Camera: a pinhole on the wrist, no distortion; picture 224 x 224 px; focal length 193.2 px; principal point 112.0 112.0 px. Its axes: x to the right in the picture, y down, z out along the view. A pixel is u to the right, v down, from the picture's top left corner.
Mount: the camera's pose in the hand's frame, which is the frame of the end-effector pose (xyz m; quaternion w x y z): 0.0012 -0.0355 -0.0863 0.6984 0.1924 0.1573 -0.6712
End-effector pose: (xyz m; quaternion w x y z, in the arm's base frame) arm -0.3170 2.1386 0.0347 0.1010 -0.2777 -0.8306 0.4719
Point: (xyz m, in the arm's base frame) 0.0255 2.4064 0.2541
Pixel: behind the camera
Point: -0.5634 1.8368 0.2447
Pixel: 186.4 122.2
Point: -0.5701 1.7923 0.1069
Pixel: 124.0 122.1
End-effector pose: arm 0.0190 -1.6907 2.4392 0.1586 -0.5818 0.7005 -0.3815
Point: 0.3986 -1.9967 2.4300
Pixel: 110.2 189.1
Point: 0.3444 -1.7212 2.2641
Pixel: 40.3 75.9
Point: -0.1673 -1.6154 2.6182
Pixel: behind the camera
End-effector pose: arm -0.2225 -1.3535 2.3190 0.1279 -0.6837 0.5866 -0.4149
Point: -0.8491 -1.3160 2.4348
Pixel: behind the camera
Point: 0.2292 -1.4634 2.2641
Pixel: 97.1 143.0
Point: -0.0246 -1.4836 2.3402
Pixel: 77.4 210.8
